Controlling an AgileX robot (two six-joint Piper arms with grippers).
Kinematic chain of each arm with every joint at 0, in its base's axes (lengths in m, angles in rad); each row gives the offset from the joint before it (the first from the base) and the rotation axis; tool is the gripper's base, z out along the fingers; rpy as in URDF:
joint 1: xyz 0 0 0.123 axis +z
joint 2: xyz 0 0 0 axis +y
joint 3: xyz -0.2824 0 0.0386 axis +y
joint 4: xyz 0.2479 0 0.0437 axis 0.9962 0 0.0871
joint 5: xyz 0 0 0 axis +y
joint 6: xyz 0.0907 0 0.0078 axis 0.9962 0 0.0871
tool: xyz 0 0 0 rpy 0 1.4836 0
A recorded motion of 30 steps. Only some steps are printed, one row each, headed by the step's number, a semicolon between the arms.
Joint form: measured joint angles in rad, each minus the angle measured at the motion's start. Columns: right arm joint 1, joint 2, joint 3, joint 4, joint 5, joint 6; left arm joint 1, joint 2, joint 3, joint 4, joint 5, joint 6.
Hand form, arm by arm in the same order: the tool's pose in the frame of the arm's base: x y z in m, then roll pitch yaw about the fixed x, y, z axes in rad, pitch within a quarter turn. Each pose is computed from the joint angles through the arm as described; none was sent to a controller.
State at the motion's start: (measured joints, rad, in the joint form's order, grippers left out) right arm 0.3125 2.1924 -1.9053 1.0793 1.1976 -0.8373; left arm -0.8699 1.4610 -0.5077 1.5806 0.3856 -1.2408
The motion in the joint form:
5: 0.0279 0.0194 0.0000 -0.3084 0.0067 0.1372; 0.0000 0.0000 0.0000 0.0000 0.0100 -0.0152
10: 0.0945 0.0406 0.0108 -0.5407 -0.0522 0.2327; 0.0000 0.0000 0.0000 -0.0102 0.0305 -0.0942
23: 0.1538 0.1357 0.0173 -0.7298 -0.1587 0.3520; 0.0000 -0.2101 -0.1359 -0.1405 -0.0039 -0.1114
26: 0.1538 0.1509 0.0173 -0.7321 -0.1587 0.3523; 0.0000 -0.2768 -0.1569 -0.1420 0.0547 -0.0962
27: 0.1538 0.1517 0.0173 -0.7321 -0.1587 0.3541; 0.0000 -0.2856 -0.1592 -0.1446 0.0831 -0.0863
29: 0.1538 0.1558 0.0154 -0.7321 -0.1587 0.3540; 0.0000 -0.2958 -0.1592 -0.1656 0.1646 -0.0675
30: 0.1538 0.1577 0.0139 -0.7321 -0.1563 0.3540; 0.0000 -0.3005 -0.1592 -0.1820 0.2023 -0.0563
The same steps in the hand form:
5: 0.4212 0.2120 0.2265 2.5521 0.4946 -2.4880; 0.1825 -0.1617 0.1674 2.5358 0.5506 1.9182
10: 0.4157 0.2255 0.2026 2.7626 0.3880 -2.3887; 0.1833 -0.1600 0.1677 2.5677 0.5920 2.0117
23: 0.4190 0.2410 0.1505 2.9160 0.2858 -2.3741; 0.1853 -0.1673 0.2518 2.6572 0.9658 2.1442
26: 0.4194 0.2410 0.1431 2.9134 0.2706 -2.3743; 0.1834 -0.1576 0.2748 2.5695 1.0338 2.1156
27: 0.4194 0.2410 0.1427 2.9127 0.2694 -2.3761; 0.1837 -0.1544 0.2777 2.5355 1.0341 2.1089
29: 0.4198 0.2412 0.1412 2.9120 0.2673 -2.3762; 0.1849 -0.1460 0.2799 2.4852 1.0194 2.1403
30: 0.4198 0.2413 0.1406 2.9109 0.2649 -2.3757; 0.1850 -0.1420 0.2805 2.4718 1.0111 2.1649

